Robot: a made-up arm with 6 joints.
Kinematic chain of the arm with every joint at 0, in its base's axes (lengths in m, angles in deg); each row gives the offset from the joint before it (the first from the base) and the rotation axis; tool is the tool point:
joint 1: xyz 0 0 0.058 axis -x
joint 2: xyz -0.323 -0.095 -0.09 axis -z
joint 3: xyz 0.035 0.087 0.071 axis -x
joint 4: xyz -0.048 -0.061 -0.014 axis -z
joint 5: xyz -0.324 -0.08 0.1 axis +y
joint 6: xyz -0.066 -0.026 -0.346 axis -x
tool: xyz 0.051 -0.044 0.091
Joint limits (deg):
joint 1: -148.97..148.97
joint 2: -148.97..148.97
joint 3: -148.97..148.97
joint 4: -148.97..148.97
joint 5: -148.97..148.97
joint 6: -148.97..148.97
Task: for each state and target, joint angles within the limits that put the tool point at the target. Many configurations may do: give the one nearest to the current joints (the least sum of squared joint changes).
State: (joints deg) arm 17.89 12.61 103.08 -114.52 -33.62 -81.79
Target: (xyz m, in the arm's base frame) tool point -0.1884 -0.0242 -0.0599
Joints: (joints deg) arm 5.57 8.99 96.27 -125.66 -83.23 -84.06
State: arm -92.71 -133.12 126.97 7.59 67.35 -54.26
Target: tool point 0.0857 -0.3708 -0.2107
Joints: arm -75.18 -148.14 113.92 1.89 23.48 -48.51
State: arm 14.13 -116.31 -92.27 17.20 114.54 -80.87
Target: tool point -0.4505 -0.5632 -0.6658
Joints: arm -14.44 -103.94 -125.50 -26.49 98.41 -103.36
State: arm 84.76 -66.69 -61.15 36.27 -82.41 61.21
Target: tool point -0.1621 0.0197 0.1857
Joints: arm 89.62 -107.52 -70.54 33.75 -122.31 85.07
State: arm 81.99 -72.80 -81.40 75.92 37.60 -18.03
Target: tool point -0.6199 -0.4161 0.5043
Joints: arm 44.23 -83.00 -71.98 35.73 40.50 -28.80
